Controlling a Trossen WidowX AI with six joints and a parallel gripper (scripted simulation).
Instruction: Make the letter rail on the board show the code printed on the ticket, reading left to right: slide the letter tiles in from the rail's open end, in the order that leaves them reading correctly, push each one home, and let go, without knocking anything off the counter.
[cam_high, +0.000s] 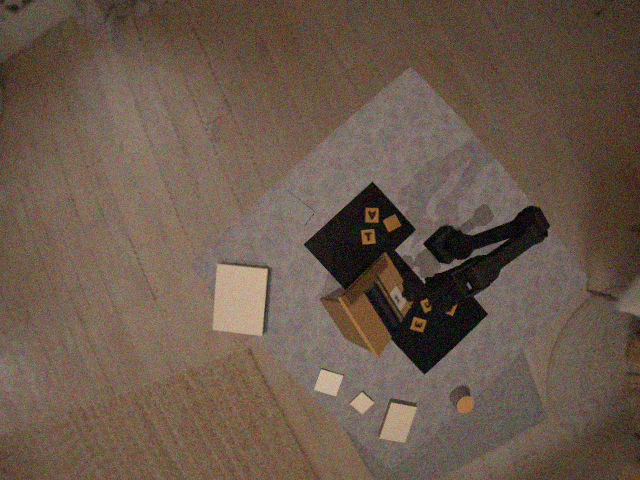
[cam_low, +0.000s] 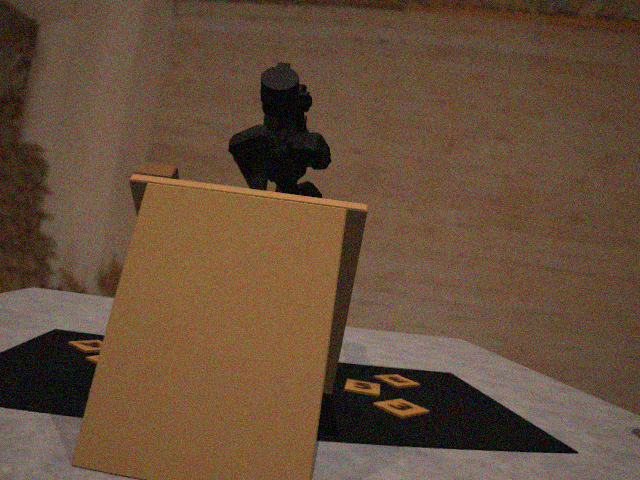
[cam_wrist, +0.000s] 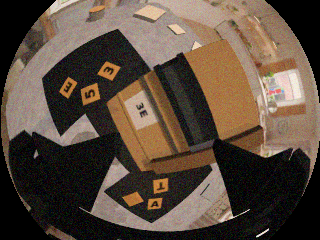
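Now: the tan letter tile e 8 cm behind my gripper tip, 26 cm to the left of it and 24 cm below it. Round my gripper tip: black mat (6 cm behind, 2 cm to the left, 25 cm below); then grey slab (3 cm ahead, 51 cm to the right, 24 cm below); then white ticket (4 cm ahead, 3 cm to the left, 17 cm below).
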